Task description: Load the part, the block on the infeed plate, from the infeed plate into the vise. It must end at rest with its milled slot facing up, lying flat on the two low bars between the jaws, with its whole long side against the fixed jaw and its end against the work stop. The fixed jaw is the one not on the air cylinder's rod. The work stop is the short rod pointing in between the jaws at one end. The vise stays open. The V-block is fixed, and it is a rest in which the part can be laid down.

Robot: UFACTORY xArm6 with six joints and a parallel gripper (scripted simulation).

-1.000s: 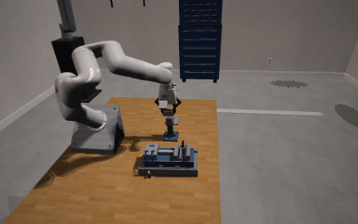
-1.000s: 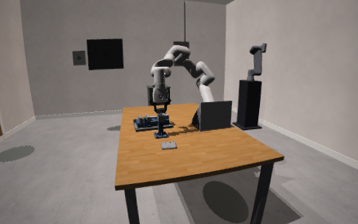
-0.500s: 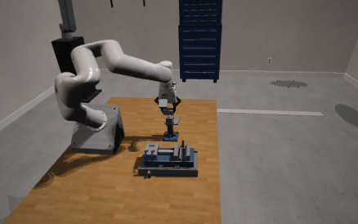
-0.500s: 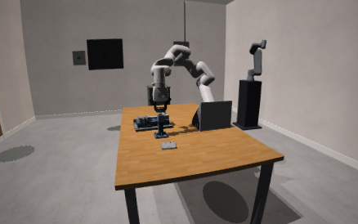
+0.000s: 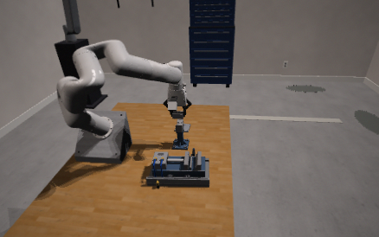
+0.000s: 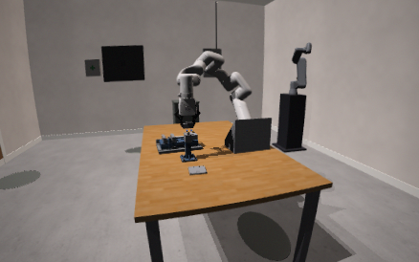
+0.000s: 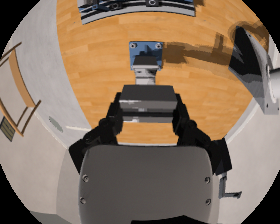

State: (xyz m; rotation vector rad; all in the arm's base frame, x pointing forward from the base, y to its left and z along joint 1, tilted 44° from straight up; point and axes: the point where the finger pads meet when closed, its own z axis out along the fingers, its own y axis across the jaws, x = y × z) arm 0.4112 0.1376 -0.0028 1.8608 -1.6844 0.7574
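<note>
My gripper is now 220 mm to the left of the air cylinder rod, 140 mm above it and 30 mm short of it. From my hand the other things lie so: part: right at my hand; then air cylinder: 230 mm to the right, 140 mm below, 50 mm behind.
</note>
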